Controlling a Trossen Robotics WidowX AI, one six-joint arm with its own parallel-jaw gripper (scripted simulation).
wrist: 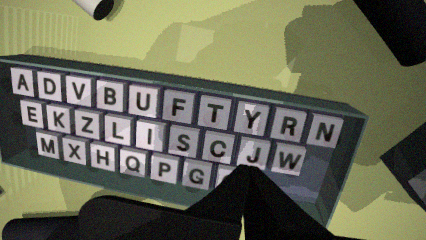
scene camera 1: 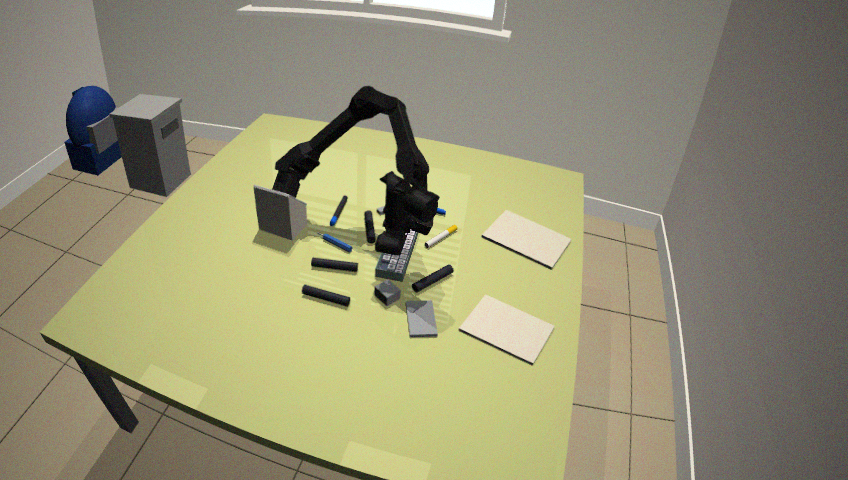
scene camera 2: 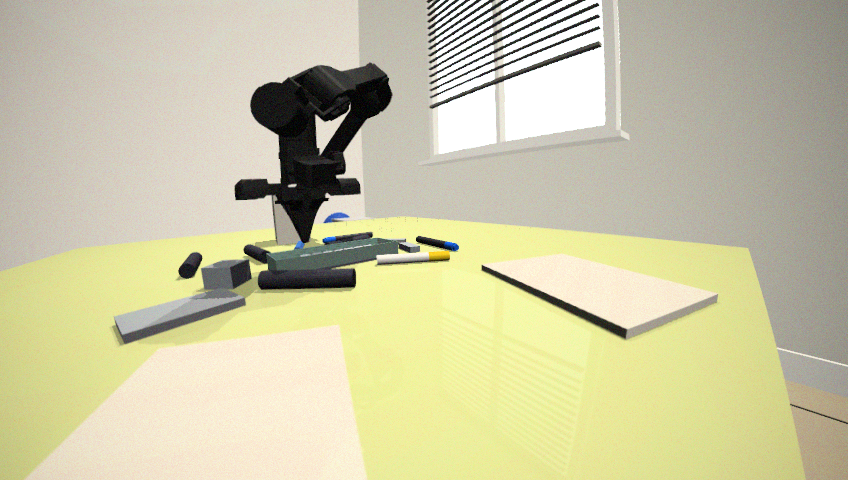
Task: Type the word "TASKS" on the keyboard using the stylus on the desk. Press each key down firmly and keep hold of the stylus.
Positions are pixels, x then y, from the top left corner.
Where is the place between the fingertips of my gripper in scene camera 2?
At 305, 242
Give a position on a grey slab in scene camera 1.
421, 320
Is my gripper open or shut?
Shut.
